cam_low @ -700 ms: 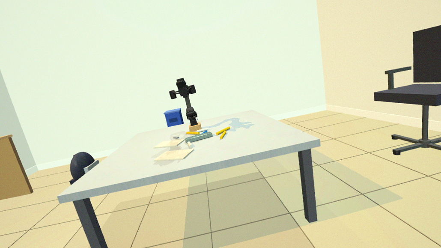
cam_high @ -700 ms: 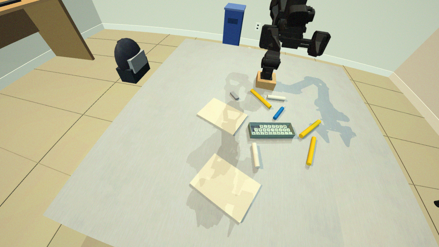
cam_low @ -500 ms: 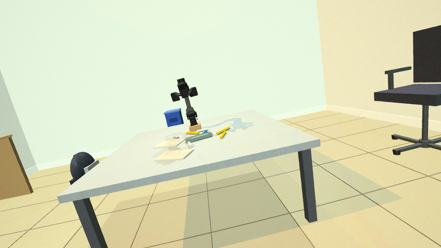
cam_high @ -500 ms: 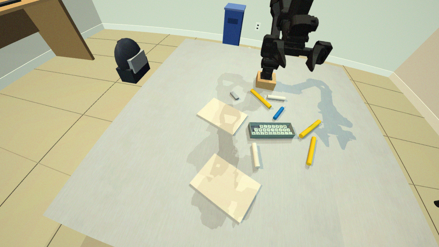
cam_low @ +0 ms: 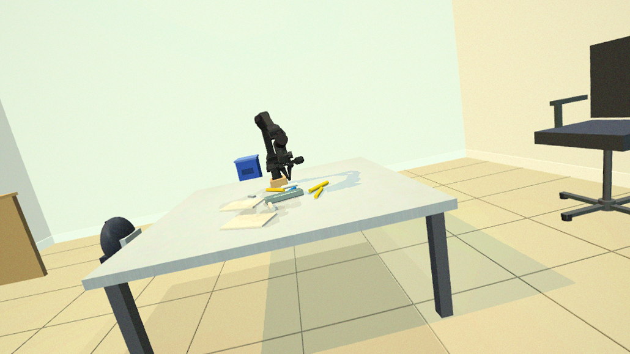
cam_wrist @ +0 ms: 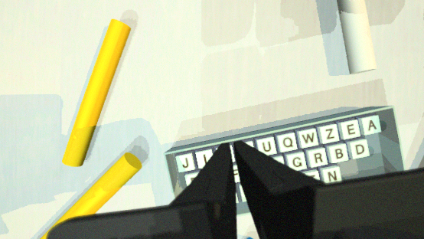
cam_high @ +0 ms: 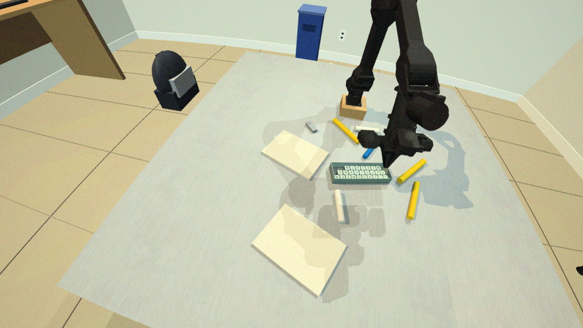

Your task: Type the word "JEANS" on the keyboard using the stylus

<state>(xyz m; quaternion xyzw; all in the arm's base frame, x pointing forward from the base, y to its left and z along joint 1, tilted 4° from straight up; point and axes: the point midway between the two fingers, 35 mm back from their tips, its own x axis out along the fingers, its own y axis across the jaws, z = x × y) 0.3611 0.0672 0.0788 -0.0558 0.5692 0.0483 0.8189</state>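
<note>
My gripper tip is now 17 cm past the stylus, 8 cm above it and 2 cm to the right of it. Also, from my gripper tip: grey block 22 cm to the right, 21 cm behind, 8 cm below.
</note>
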